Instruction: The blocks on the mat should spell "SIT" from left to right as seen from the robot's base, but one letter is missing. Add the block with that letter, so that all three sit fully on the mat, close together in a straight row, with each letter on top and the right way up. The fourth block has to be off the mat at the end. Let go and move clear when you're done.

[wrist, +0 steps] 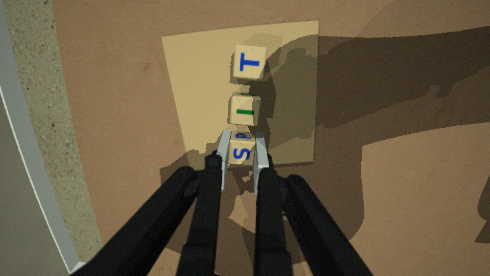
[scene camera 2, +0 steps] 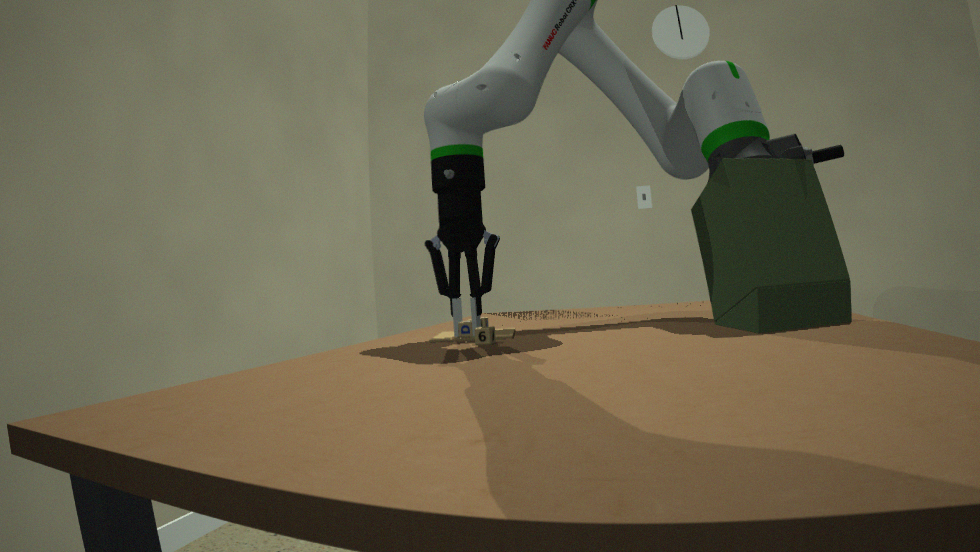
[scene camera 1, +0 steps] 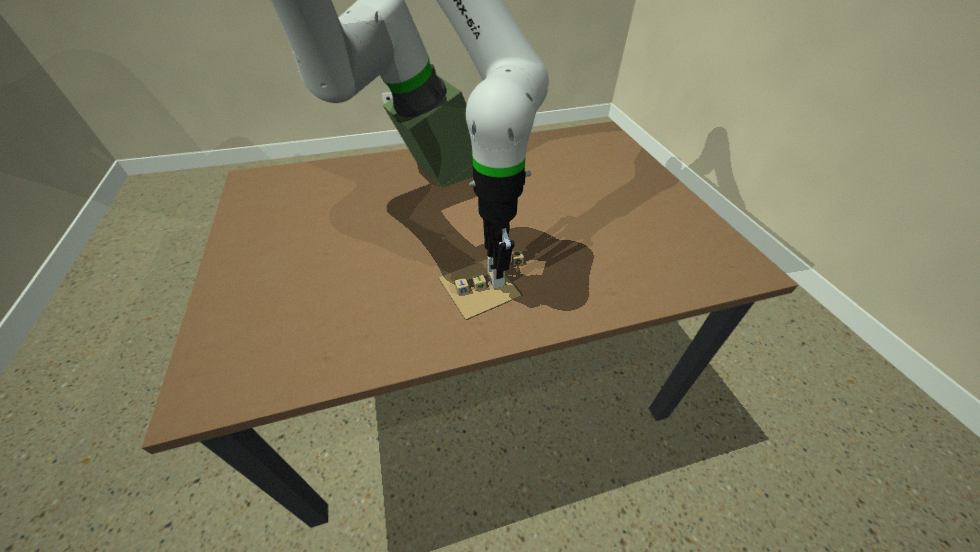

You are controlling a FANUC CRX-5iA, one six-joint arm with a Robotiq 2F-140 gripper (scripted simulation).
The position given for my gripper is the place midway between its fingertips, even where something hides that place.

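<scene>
I can see a mat (scene camera 1: 471, 304), and the wrist view shows me the mat (wrist: 200, 64) as well. There is a T block (wrist: 249, 61), and there is an I block (wrist: 245, 107). As for my gripper (wrist: 242, 143), I find it in the other views too: my gripper (scene camera 1: 495, 281), and once more my gripper (scene camera 2: 468, 335).
</scene>
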